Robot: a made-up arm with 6 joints. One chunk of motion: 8 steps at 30 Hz.
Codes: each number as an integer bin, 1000 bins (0 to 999) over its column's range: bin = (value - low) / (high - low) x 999, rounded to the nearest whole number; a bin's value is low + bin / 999 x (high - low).
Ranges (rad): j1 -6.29..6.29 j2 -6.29..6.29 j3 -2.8..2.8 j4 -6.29..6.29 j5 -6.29..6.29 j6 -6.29..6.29
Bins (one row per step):
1: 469 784 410 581 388 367
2: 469 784 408 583 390 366
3: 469 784 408 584 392 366
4: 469 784 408 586 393 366
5: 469 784 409 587 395 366
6: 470 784 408 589 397 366
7: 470 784 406 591 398 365
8: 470 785 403 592 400 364
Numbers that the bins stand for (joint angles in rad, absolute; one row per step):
1: -0.3841 3.5826 -0.5017 1.0263 -1.4041 -1.6685
2: -0.3841 3.5826 -0.5129 1.0515 -1.3789 -1.6811
3: -0.3841 3.5826 -0.5129 1.0641 -1.3537 -1.6811
4: -0.3841 3.5826 -0.5129 1.0893 -1.3411 -1.6811
5: -0.3841 3.5826 -0.5073 1.1019 -1.3159 -1.6811
6: -0.3715 3.5826 -0.5129 1.1270 -1.2907 -1.6811
7: -0.3715 3.5826 -0.5241 1.1522 -1.2781 -1.6937
8: -0.3715 3.5952 -0.5409 1.1648 -1.2530 -1.7063

